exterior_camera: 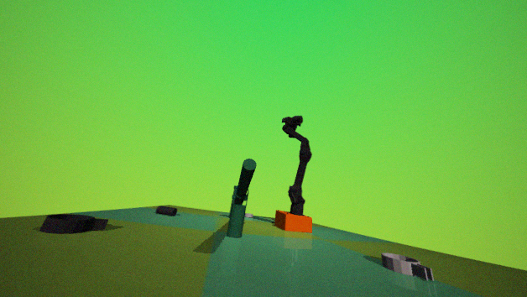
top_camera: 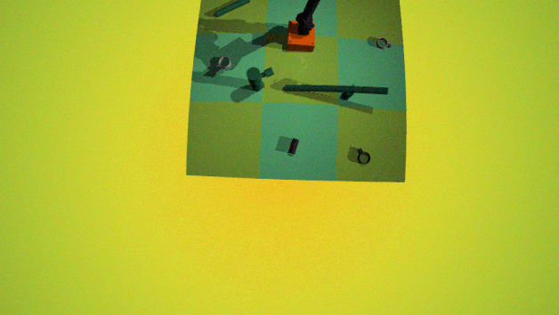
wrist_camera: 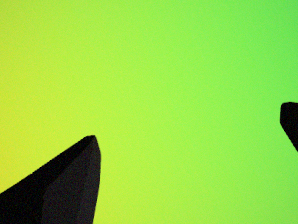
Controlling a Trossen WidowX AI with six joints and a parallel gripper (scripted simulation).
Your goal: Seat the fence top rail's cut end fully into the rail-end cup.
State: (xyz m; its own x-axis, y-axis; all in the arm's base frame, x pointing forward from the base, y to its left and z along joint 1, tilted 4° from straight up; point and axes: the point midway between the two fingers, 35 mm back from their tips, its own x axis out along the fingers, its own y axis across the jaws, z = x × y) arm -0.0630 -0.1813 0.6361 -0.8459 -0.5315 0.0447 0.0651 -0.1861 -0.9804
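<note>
My gripper tip is 38 cm short of the rail-end cup, 7 cm to the left of it and 59 cm above it. Round my gripper tip: loop cap: 48 cm ahead, 38 cm to the left, 62 cm below; dark part: 76 cm ahead, 6 cm to the left, 71 cm below.
</note>
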